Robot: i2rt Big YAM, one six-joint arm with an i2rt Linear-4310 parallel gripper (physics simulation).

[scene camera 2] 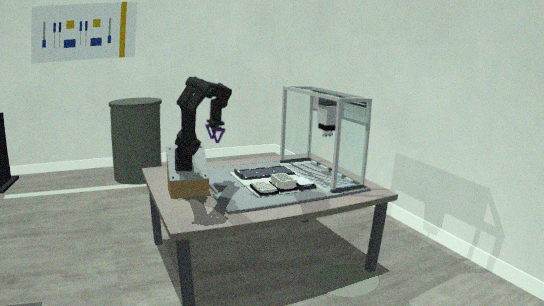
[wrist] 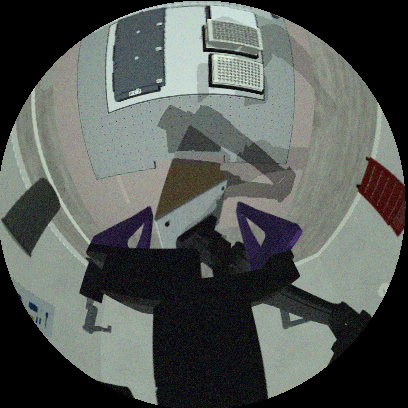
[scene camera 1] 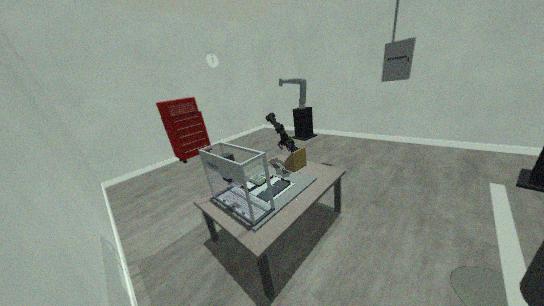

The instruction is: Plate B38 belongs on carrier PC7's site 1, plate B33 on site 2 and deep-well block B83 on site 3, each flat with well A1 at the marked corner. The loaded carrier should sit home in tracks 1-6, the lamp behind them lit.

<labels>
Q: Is my gripper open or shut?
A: Open.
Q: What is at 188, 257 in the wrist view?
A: My gripper.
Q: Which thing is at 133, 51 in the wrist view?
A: A dark carrier plate.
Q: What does my gripper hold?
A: Nothing.
</labels>
